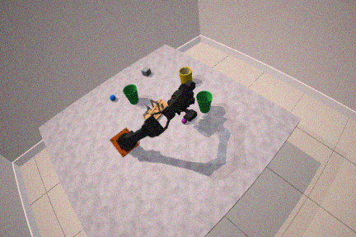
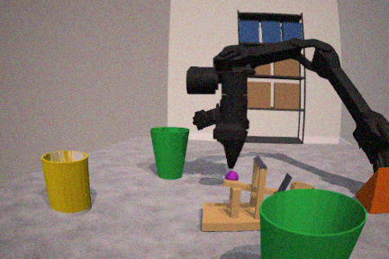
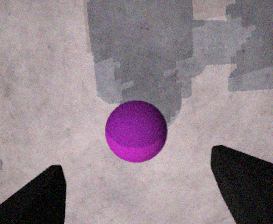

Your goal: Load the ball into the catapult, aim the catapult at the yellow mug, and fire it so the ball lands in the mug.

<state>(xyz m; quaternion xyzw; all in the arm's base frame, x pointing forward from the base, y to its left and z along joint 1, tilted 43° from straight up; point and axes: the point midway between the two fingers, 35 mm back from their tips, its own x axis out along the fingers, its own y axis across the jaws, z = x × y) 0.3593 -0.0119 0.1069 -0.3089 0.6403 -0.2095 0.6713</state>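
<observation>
Now: gripper tip 30 mm above the purple ball. Round my gripper tip: catapult upright frame: 80 mm behind, 180 mm to the left, 30 mm above; then wooden catapult: 100 mm behind, 180 mm to the left; then yellow mug: 230 mm ahead, 280 mm to the left, 20 mm below.
</observation>
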